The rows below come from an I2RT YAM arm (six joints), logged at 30 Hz.
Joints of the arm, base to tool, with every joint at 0 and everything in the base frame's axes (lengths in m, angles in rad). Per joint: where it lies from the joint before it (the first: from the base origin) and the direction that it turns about. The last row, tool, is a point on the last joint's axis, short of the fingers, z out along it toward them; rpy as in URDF.
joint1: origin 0 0 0.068 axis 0 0 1
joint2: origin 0.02 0.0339 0.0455 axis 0 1 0
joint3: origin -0.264 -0.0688 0 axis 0 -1 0
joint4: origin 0.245 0.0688 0.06 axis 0 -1 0
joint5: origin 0.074 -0.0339 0.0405 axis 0 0 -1
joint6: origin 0.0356 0 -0.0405 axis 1 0 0
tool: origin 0 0 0 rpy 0 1.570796 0
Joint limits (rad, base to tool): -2.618..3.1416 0..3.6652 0..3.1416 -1.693..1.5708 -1.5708..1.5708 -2.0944..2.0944
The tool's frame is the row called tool.
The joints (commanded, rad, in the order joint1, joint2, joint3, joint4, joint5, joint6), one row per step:
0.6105 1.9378 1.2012 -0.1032 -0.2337 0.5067
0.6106 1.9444 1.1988 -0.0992 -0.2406 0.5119
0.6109 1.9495 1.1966 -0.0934 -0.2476 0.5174
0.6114 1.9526 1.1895 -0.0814 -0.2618 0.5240
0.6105 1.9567 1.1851 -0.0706 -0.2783 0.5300
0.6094 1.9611 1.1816 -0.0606 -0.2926 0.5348
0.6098 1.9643 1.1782 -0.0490 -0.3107 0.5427
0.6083 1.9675 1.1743 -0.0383 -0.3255 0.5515
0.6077 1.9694 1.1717 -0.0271 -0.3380 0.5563
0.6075 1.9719 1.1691 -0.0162 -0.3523 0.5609
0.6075 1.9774 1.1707 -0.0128 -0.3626 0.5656
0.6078 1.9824 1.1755 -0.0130 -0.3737 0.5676
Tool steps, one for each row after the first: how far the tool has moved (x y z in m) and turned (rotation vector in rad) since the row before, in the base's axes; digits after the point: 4 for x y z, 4 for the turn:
-0.0001 0.0003 -0.0029 0.0034 0.0100 0.0009
-0.0001 0.0004 -0.0022 0.0056 0.0074 0.0009
-0.0008 0.0003 -0.0023 0.0123 0.0084 0.0051
-0.0001 0.0002 -0.0020 0.0136 0.0087 0.0058
0.0001 0.0001 -0.0019 0.0117 0.0073 0.0050
-0.0003 0.0007 -0.0012 0.0167 0.0084 0.0069
0.0001 -0.0001 -0.0015 0.0141 0.0088 0.0023
0.0001 0.0003 -0.0006 0.0130 0.0028 0.0045
0.0000 0.0005 -0.0008 0.0134 0.0042 0.0064
0.0004 0.0007 -0.0013 0.0074 0.0078 0.0038
0.0006 0.0010 -0.0005 0.0071 0.0063 0.0065

